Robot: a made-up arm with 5 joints.
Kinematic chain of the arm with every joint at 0, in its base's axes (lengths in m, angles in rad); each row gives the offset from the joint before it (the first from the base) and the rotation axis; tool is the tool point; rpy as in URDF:
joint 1: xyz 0.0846 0 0.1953 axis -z
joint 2: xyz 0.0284 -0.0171 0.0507 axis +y
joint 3: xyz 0.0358 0 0.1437 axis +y
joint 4: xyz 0.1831 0 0.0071 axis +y
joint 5: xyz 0.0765 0.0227 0 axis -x
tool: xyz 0 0 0 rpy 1.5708 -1.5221 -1.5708
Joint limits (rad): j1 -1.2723..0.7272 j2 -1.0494..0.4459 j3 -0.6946..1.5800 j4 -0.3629..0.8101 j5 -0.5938..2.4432
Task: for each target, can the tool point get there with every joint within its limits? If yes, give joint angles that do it. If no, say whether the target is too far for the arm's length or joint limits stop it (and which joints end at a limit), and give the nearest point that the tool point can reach.
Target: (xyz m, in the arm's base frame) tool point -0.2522 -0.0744 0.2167
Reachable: no: joint limits stop it (at a limit: joint 2, joint 3, joint 4) | nearest point 0.0602 -0.0054 0.1696 | short by 0.323 m
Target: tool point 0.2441 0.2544 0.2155
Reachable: yes | joints -0.9922 0.2397 0.5065 -0.1573 0.9111
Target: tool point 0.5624 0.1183 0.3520
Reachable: no: too far | nearest point 0.4558 0.0919 0.3544 | short by 0.110 m
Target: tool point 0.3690 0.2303 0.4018
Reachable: yes | joints -0.6655 0.3247 -0.4267 0.0318 0.3116
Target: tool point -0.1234 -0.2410 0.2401
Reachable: no: joint limits stop it (at a limit: joint 2, joint 3, joint 4) | nearest point 0.0683 -0.0189 0.1696 | short by 0.302 m
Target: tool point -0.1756 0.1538 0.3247
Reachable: no: joint limits stop it (at a limit: joint 1, joint 2, joint 4) | nearest point 0.1261 0.1539 0.3104 | short by 0.302 m
